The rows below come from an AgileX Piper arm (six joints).
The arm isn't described. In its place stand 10 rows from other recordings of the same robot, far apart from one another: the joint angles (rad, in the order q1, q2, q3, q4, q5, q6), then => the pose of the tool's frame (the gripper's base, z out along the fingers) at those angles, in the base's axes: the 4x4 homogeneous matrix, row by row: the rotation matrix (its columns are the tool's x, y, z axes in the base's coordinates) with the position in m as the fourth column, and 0 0 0 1 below.
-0.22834, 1.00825, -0.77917, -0.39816, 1.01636, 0.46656 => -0.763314 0.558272 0.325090 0.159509; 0.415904 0.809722 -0.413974 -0.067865; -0.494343 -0.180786 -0.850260 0.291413; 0 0 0 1
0.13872, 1.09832, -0.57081, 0.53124, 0.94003, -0.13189 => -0.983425 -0.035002 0.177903 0.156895; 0.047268 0.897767 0.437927 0.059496; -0.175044 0.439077 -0.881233 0.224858; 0 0 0 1
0.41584, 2.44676, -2.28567, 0.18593, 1.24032, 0.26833 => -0.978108 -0.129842 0.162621 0.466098; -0.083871 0.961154 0.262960 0.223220; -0.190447 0.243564 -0.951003 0.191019; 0 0 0 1
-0.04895, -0.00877, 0.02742, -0.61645, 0.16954, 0.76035 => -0.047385 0.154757 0.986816 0.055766; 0.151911 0.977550 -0.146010 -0.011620; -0.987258 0.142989 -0.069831 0.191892; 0 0 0 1
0.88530, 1.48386, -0.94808, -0.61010, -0.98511, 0.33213 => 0.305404 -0.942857 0.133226 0.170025; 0.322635 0.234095 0.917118 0.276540; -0.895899 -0.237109 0.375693 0.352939; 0 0 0 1
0.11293, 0.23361, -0.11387, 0.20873, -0.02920, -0.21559 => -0.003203 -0.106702 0.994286 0.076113; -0.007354 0.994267 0.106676 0.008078; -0.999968 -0.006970 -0.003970 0.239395; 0 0 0 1
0.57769, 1.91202, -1.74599, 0.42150, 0.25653, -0.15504 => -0.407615 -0.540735 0.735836 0.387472; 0.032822 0.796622 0.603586 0.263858; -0.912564 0.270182 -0.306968 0.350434; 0 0 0 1
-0.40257, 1.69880, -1.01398, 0.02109, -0.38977, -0.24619 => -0.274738 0.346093 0.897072 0.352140; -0.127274 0.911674 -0.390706 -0.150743; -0.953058 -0.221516 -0.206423 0.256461; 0 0 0 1
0.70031, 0.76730, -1.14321, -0.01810, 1.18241, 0.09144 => -0.555579 -0.589900 0.585961 0.082420; -0.357780 0.805764 0.471951 0.067472; -0.750550 0.052562 -0.658720 0.418581; 0 0 0 1
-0.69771, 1.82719, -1.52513, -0.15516, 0.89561, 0.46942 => -0.390816 0.881659 0.264462 0.298898; 0.798465 0.467664 -0.379137 -0.264916; -0.457949 0.062991 -0.886744 0.273701; 0 0 0 1
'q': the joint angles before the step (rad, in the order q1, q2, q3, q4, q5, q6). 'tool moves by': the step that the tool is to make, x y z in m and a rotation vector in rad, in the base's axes. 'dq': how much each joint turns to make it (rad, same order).
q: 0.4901, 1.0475, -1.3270, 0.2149, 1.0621, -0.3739
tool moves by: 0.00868, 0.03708, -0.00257, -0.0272, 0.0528, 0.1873
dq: 0.1073, 0.1102, -0.0710, 0.0666, 0.0376, -0.0756
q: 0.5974, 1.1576, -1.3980, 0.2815, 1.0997, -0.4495
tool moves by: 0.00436, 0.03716, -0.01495, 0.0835, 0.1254, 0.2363
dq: 0.0317, 0.0984, -0.0018, 0.2714, 0.0260, -0.1796
